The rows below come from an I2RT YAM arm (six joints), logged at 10 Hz.
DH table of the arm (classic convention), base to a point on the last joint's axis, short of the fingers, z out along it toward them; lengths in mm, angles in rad. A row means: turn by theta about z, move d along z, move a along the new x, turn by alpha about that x. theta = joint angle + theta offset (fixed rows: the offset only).
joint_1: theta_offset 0, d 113.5, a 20, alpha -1.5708
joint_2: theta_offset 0, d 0, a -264, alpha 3.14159
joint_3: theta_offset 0.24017, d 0, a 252.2, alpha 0
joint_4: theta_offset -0.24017, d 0, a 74, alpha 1.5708
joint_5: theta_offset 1.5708, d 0, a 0, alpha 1.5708
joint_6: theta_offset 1.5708, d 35.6, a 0, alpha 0
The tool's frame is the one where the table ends.
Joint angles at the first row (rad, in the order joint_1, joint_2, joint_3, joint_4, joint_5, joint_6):
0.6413, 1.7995, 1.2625, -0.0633, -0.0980, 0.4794
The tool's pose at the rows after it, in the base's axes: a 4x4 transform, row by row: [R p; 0 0 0 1], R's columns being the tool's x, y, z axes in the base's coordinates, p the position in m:
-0.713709 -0.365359 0.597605 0.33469; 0.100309 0.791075 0.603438 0.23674; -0.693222 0.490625 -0.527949 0.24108; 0 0 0 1
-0.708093 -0.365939 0.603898 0.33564; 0.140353 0.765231 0.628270 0.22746; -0.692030 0.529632 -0.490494 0.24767; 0 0 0 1
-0.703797 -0.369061 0.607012 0.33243; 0.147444 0.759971 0.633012 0.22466; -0.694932 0.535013 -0.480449 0.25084; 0 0 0 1
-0.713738 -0.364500 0.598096 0.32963; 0.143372 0.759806 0.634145 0.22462; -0.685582 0.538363 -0.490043 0.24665; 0 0 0 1
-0.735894 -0.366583 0.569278 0.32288; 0.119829 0.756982 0.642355 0.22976; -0.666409 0.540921 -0.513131 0.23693; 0 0 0 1
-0.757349 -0.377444 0.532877 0.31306; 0.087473 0.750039 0.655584 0.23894; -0.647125 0.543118 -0.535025 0.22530; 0 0 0 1
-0.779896 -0.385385 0.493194 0.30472; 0.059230 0.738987 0.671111 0.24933; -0.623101 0.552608 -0.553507 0.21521; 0 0 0 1
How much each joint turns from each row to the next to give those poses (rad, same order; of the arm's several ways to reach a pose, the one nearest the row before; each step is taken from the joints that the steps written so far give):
-0.0395, -0.0150, -0.0078, 0.0289, -0.0618, 0.0362
-0.0234, -0.0269, -0.0217, 0.0352, -0.0374, 0.0249
-0.0018, -0.0199, -0.0151, 0.0065, -0.0039, 0.0037
0.0035, -0.0029, -0.0162, 0.0017, -0.0029, 0.0049
0.0196, 0.0047, -0.0241, 0.0004, -0.0065, 0.0046
0.0329, 0.0086, -0.0281, 0.0097, -0.0048, 0.0056
0.0330, 0.0163, -0.0141, 0.0061, -0.0099, 0.0133

